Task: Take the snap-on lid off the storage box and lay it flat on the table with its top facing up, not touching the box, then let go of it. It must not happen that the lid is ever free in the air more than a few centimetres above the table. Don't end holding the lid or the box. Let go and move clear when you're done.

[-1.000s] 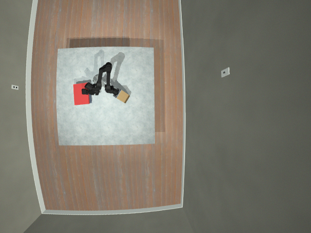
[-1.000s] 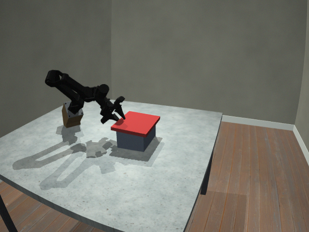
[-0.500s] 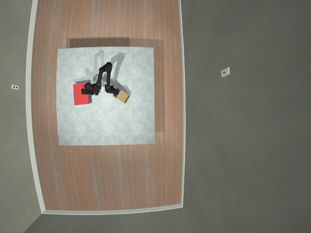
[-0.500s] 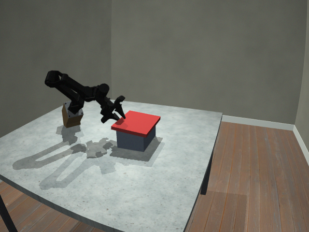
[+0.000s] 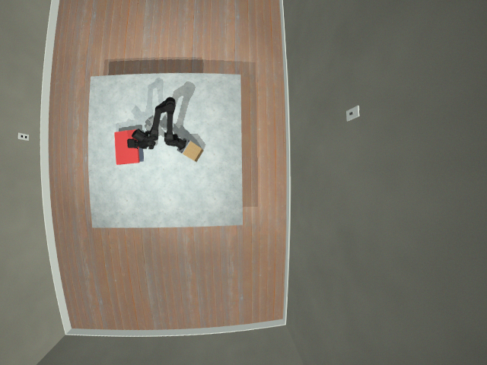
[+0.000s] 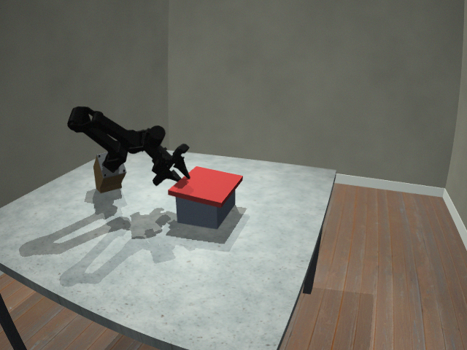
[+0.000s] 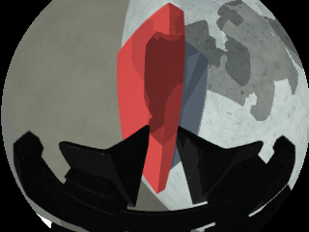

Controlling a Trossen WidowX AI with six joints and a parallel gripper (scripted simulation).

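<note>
Now: the red lid 100 mm ahead of my hand, 30 mm to the right of it and 20 mm below it. Also, from my hand: storage box: 100 mm ahead, 20 mm to the right, 80 mm below.
</note>
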